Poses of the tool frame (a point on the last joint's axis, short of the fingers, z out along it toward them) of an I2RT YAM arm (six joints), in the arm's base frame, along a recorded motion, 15 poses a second.
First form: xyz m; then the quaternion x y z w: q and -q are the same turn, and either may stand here.
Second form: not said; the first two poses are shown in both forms.
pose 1, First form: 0.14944, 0.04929, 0.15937, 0.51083, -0.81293, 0.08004, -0.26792
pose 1, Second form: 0.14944, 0.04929, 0.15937, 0.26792, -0.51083, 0.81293, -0.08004
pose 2, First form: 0.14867, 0.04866, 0.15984, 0.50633, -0.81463, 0.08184, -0.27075
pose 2, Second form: 0.14867, 0.04866, 0.15984, 0.27075, -0.50633, 0.81463, -0.08184
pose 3, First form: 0.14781, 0.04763, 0.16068, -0.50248, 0.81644, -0.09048, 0.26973
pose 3, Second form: 0.14781, 0.04763, 0.16068, 0.26973, -0.50248, 0.81644, -0.09048
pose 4, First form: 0.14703, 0.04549, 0.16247, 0.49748, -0.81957, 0.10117, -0.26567
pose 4, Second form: 0.14703, 0.04549, 0.16247, 0.26567, -0.49748, 0.81957, -0.10117
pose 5, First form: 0.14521, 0.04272, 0.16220, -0.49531, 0.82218, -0.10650, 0.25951
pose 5, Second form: 0.14521, 0.04272, 0.16220, 0.25951, -0.49531, 0.82218, -0.10650
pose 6, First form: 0.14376, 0.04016, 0.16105, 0.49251, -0.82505, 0.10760, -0.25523
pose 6, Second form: 0.14376, 0.04016, 0.16105, 0.25523, -0.49251, 0.82505, -0.10760
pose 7, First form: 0.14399, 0.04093, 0.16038, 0.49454, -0.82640, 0.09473, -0.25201
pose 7, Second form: 0.14399, 0.04093, 0.16038, 0.25201, -0.49454, 0.82640, -0.09473
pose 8, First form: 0.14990, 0.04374, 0.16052, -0.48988, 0.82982, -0.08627, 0.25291
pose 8, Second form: 0.14990, 0.04374, 0.16052, 0.25291, -0.48988, 0.82982, -0.08627
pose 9, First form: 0.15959, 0.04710, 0.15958, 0.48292, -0.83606, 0.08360, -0.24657
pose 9, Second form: 0.15959, 0.04710, 0.15958, 0.24657, -0.48292, 0.83606, -0.08360
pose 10, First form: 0.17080, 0.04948, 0.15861, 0.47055, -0.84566, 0.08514, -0.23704
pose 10, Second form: 0.17080, 0.04948, 0.15861, 0.23704, -0.47055, 0.84566, -0.08514
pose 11, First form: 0.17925, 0.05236, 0.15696, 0.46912, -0.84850, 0.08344, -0.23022
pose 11, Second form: 0.17925, 0.05236, 0.15696, 0.23022, -0.46912, 0.84850, -0.08344
